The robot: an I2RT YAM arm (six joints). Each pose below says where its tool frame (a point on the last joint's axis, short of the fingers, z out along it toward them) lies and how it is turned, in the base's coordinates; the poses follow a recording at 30 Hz.
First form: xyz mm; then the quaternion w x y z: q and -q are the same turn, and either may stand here.
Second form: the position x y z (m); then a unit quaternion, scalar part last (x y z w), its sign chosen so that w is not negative. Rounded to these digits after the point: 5 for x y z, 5 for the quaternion.
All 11 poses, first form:
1: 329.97 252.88 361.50 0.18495 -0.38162 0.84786 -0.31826
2: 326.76 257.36 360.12 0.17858 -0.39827 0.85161 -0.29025
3: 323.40 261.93 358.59 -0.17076 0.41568 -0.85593 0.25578
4: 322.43 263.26 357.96 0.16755 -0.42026 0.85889 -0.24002
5: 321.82 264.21 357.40 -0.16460 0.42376 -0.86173 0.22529
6: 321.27 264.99 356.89 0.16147 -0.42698 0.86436 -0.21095
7: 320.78 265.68 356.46 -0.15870 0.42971 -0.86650 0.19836
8: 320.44 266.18 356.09 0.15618 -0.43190 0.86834 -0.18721
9: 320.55 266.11 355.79 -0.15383 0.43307 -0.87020 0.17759
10: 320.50 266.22 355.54 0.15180 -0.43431 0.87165 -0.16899
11: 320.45 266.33 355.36 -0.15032 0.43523 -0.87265 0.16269
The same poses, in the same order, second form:
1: 0.32997 0.25288 0.36150 -0.38162 0.84786 -0.31826 0.18495
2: 0.32676 0.25736 0.36012 -0.39827 0.85161 -0.29025 0.17858
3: 0.32340 0.26193 0.35859 -0.41568 0.85593 -0.25578 0.17076
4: 0.32243 0.26326 0.35796 -0.42026 0.85889 -0.24002 0.16755
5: 0.32182 0.26421 0.35740 -0.42376 0.86173 -0.22529 0.16460
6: 0.32127 0.26499 0.35689 -0.42698 0.86436 -0.21095 0.16147
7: 0.32078 0.26568 0.35646 -0.42971 0.86650 -0.19836 0.15870
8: 0.32044 0.26618 0.35609 -0.43190 0.86834 -0.18721 0.15618
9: 0.32055 0.26611 0.35579 -0.43307 0.87020 -0.17759 0.15383
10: 0.32050 0.26622 0.35554 -0.43431 0.87165 -0.16899 0.15180
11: 0.32045 0.26633 0.35536 -0.43523 0.87265 -0.16269 0.15032
